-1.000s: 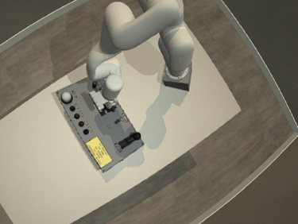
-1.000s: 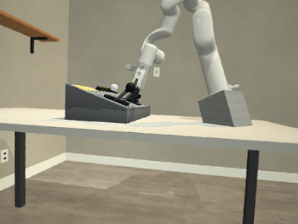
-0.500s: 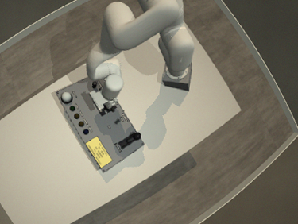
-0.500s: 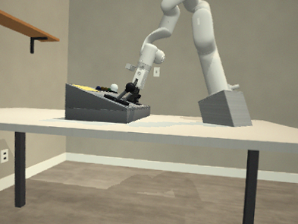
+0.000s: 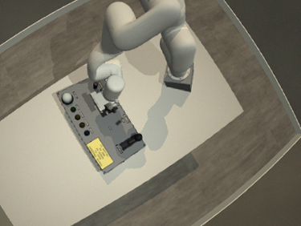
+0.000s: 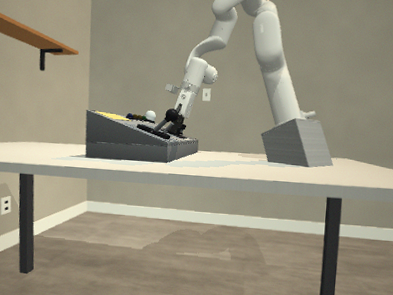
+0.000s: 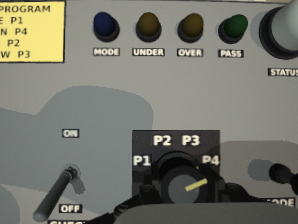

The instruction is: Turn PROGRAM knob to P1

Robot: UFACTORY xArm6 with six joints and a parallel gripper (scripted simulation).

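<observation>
Now: hand 4 cm short of the grey sloped console, 6 cm to the right of it and 3 cm above it. From my hand the other things lie so: check toggle (1 cm ahead, 12 cm to the left, 1 cm below); then black lever (1 cm ahead, 24 cm to the left, 1 cm above); then mode knob (1 cm behind, 12 cm to the right).
</observation>
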